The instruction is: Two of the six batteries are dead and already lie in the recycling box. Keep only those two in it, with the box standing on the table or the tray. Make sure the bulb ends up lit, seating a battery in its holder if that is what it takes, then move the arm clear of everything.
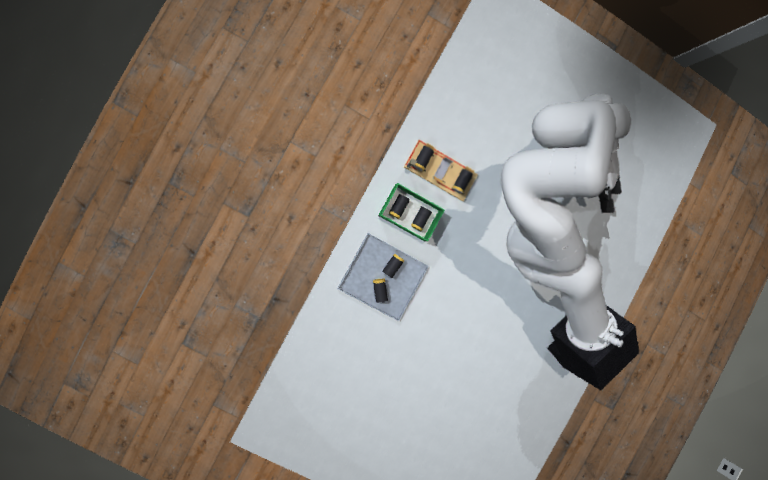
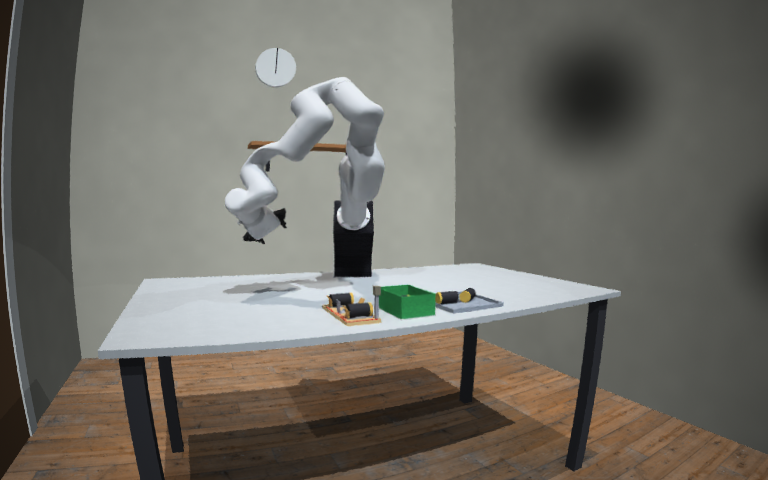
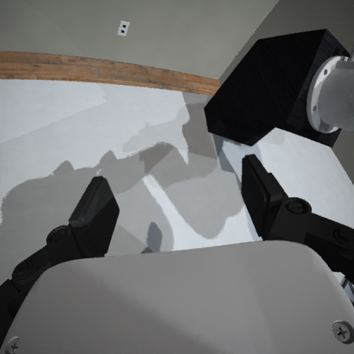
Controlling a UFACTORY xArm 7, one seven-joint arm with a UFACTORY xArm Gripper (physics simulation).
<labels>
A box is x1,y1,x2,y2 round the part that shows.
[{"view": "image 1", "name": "my gripper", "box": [599,146,620,212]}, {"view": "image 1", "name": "grey tray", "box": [337,233,428,320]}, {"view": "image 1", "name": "wooden holder board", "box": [404,140,477,200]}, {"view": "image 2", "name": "my gripper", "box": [243,206,286,243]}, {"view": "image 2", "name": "green recycling box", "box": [379,284,435,319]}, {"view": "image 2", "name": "wooden holder board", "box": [322,285,380,325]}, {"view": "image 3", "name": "my gripper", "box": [0,154,353,353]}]
</labels>
